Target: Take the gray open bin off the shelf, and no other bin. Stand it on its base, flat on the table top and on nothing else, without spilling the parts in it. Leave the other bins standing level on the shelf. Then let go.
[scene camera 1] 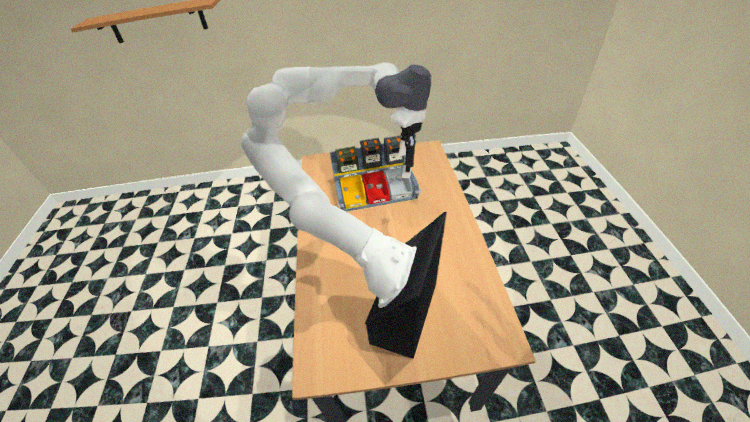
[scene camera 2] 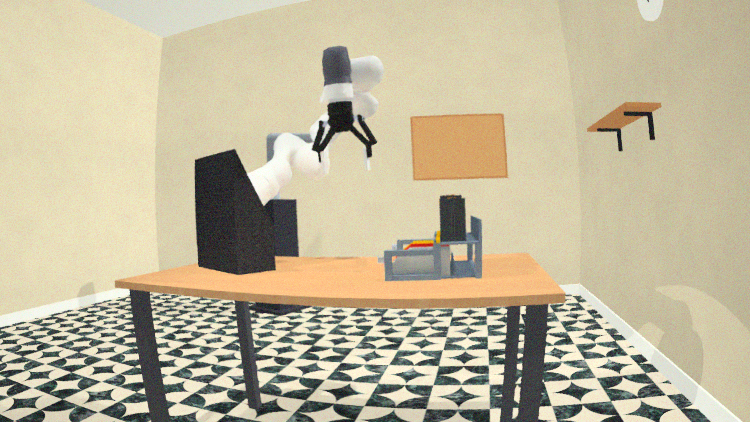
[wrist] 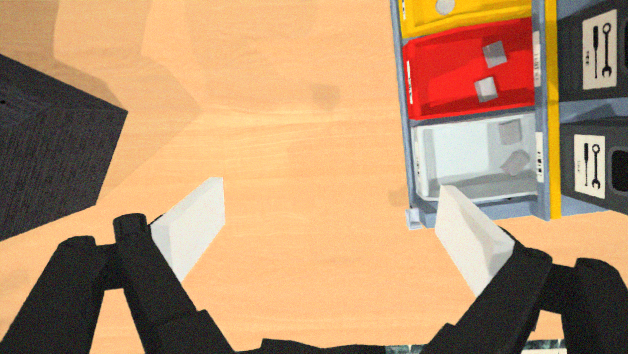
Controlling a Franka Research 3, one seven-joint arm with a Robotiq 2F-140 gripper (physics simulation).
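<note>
The gray open bin [scene camera 1: 401, 187] [scene camera 2: 414, 264] [wrist: 460, 150] stands in the lower front tier of the blue-gray shelf [scene camera 2: 477, 259] [wrist: 525, 208], at the end beside the red bin [scene camera 1: 376, 186] [wrist: 465, 65]. Two grayish parts lie in it, near its inner end in the wrist view. My gripper [scene camera 1: 406, 173] [scene camera 2: 344, 164] [wrist: 329, 204] is open and empty, pointing down. It hangs well above the table, and in scene camera 2 it is on the robot-base side of the shelf. In scene camera 1 the fingers overlap the gray bin's back corner from high above.
The yellow bin [scene camera 1: 352, 190] [wrist: 460, 15] stands on the other side of the red one. Several dark bins [scene camera 1: 371, 151] [scene camera 2: 452, 217] [wrist: 585, 50] stand on the raised back tier. The black robot pedestal [scene camera 1: 403, 325] [scene camera 2: 230, 215] [wrist: 50, 150] stands on the table [scene camera 1: 335, 367] [scene camera 2: 340, 288] [wrist: 280, 125].
</note>
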